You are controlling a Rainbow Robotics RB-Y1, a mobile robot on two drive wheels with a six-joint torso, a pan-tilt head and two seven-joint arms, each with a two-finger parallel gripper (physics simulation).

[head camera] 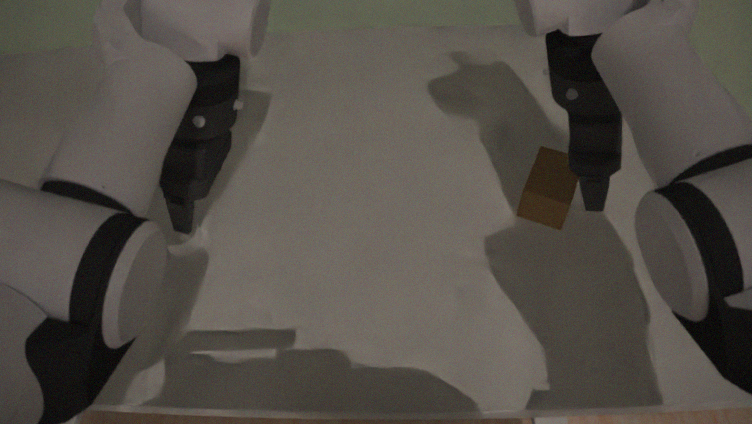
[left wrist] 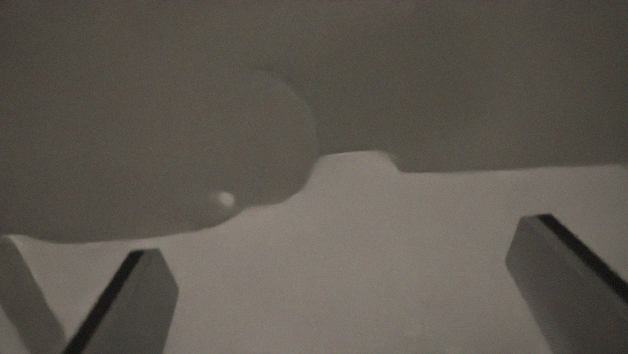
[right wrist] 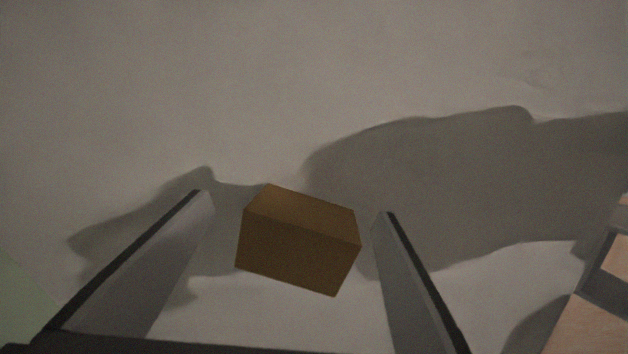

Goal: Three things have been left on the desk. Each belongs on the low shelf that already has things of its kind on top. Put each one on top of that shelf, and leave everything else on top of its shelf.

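Frame: origin at the robot's base, x ahead, y left, z up, level; millimetres.
Where they show: left gripper, between the fingertips: (head camera: 198, 198) (left wrist: 338, 254); right gripper, between the fingertips: (head camera: 596, 174) (right wrist: 295, 211).
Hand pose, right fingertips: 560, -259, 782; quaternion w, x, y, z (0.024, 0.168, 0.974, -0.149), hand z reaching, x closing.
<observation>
Each offset is from my right fingertips to the top centre of the thing, as dx, dy, dz. "pt": to the spot under its first point. Level surfaces: height alone.
A brown box @[+15, +47, -11] (head camera: 547, 188) (right wrist: 299, 240) sits on the grey-white desk @[dz -61] (head camera: 368, 210) (right wrist: 200, 75), at the right in the head camera. My right gripper (head camera: 595, 209) (right wrist: 295, 211) is open. In the right wrist view the box shows between its two spread fingers, with a gap on each side; in the head camera the gripper is beside the box's right edge. My left gripper (head camera: 181, 230) (left wrist: 338, 254) is open and empty over the left part of the desk. The low shelves with things on top cannot be made out in these views.
The desk's front edge runs along the bottom of the head camera view, with wooden floor (head camera: 315, 418) (right wrist: 582, 325) beyond. A grey frame part @[pt -463, +326, -177] (right wrist: 590, 280) stands past the edge at the right of the right wrist view. Large arm shadows fall on the desk.
</observation>
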